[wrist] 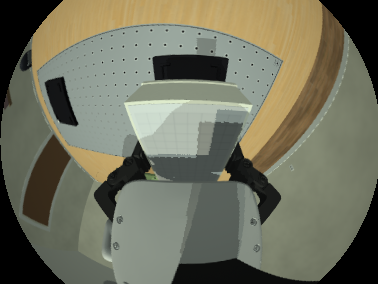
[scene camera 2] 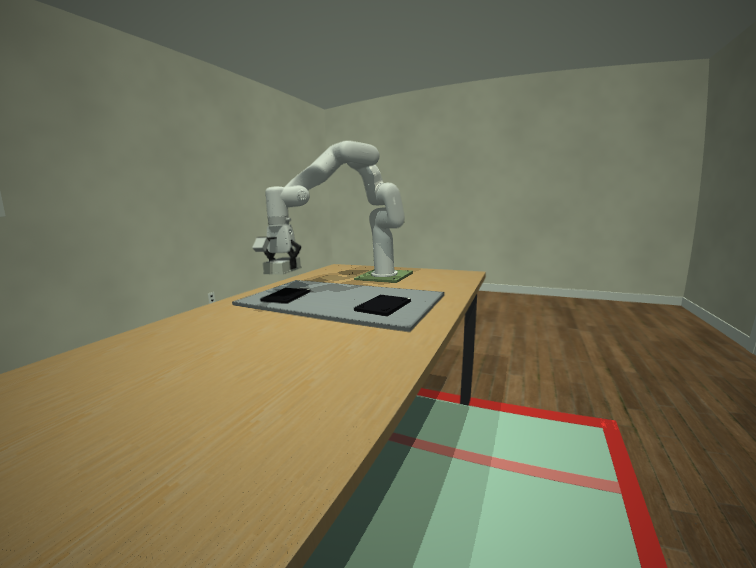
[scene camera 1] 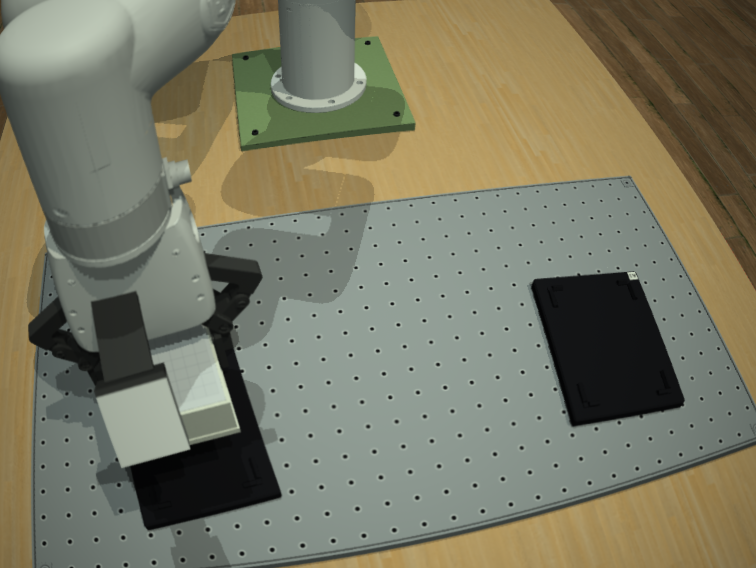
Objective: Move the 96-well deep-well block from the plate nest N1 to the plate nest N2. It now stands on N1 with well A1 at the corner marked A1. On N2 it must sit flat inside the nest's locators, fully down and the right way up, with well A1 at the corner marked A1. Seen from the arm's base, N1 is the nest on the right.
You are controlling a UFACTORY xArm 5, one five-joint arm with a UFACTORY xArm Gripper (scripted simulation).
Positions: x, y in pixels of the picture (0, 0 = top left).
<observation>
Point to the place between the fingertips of my gripper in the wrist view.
At 188, 136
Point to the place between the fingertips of my gripper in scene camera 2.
283, 268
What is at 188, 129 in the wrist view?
A deep-well block.
</observation>
